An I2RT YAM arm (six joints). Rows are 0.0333 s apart.
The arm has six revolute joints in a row. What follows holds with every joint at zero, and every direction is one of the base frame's. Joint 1 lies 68 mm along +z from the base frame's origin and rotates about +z. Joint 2 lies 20 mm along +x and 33.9 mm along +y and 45.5 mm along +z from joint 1 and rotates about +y. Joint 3 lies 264 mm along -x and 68.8 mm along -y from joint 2 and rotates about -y. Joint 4 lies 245 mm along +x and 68.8 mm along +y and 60 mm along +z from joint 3 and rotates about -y. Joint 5 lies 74 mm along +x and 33.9 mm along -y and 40.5 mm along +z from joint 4 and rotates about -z. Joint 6 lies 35.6 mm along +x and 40.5 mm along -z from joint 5 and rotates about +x. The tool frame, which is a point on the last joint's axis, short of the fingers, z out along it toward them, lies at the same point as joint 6; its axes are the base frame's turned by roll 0, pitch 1.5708 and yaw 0 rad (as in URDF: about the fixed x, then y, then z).
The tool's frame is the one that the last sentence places.
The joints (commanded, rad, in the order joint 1, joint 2, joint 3, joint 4, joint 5, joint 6), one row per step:
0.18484, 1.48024, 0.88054, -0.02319, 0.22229, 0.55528
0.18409, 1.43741, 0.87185, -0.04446, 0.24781, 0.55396
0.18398, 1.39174, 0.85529, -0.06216, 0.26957, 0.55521
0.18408, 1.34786, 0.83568, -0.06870, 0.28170, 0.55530
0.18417, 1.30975, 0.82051, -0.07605, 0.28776, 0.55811
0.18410, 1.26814, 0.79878, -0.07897, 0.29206, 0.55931
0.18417, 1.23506, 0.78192, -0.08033, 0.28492, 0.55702
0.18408, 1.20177, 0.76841, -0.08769, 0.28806, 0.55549
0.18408, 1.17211, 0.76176, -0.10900, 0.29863, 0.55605
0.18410, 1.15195, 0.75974, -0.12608, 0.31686, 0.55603
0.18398, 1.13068, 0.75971, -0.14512, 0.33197, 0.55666
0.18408, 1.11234, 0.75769, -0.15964, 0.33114, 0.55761
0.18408, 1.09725, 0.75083, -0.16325, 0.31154, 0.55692
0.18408, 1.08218, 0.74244, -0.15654, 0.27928, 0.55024
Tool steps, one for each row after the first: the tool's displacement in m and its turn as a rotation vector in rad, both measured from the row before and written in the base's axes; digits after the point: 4 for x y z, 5 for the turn. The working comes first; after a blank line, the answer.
Tool pose at each row, in the base's axes (x y z in m, rotation vector in rad; the steps are taken from these numbers as rounded here):
0.3165, 0.0512, 0.2242, 0.52367, 2.11782, 0.17744
0.3091, 0.0487, 0.2324, 0.53477, 2.09658, 0.15504
0.3003, 0.0462, 0.2386, 0.54632, 2.07752, 0.13803
0.2919, 0.0443, 0.2438, 0.55141, 2.05627, 0.13336
0.2846, 0.0427, 0.2485, 0.55645, 2.03857, 0.13569
0.2764, 0.0410, 0.2519, 0.55905, 2.02059, 0.13940
0.2699, 0.0401, 0.2544, 0.55212, 2.00970, 0.15170
0.2635, 0.0388, 0.2575, 0.55162, 1.99712, 0.15288
0.2574, 0.0373, 0.2605, 0.55770, 1.99151, 0.14337
0.2533, 0.0359, 0.2631, 0.56724, 1.98379, 0.12562
0.2491, 0.0346, 0.2663, 0.57586, 1.97583, 0.11183
0.2454, 0.0339, 0.2685, 0.57620, 1.97422, 0.11411
0.2425, 0.0340, 0.2691, 0.56495, 1.97736, 0.13523
0.2399, 0.0347, 0.2700, 0.54022, 1.97798, 0.16888

-0.0074, -0.0025, 0.0082, -0.01323, -0.01525, -0.02083
-0.0088, -0.0025, 0.0062, -0.00903, -0.01361, -0.01871
-0.0084, -0.0019, 0.0052, -0.00331, -0.01867, -0.01003
-0.0073, -0.0016, 0.0047, 0.00200, -0.01630, -0.00646
-0.0082, -0.0017, 0.0034, 0.00189, -0.01724, -0.00433
-0.0065, -0.0009, 0.0025, 0.00437, -0.01365, 0.00732
-0.0064, -0.0013, 0.0031, -0.00061, -0.01230, -0.00206
-0.0061, -0.0015, 0.0030, -0.00437, -0.00271, -0.00944
-0.0041, -0.0014, 0.0026, -0.00871, -0.00269, -0.01579
-0.0042, -0.0013, 0.0032, -0.00640, -0.00364, -0.01356
-0.0037, -0.0007, 0.0022, 0.00156, -0.00186, 0.00038
-0.0029, 0.0001, 0.0006, 0.00968, -0.00267, 0.01741
-0.0026, 0.0007, 0.0009, 0.01188, -0.00943, 0.03135

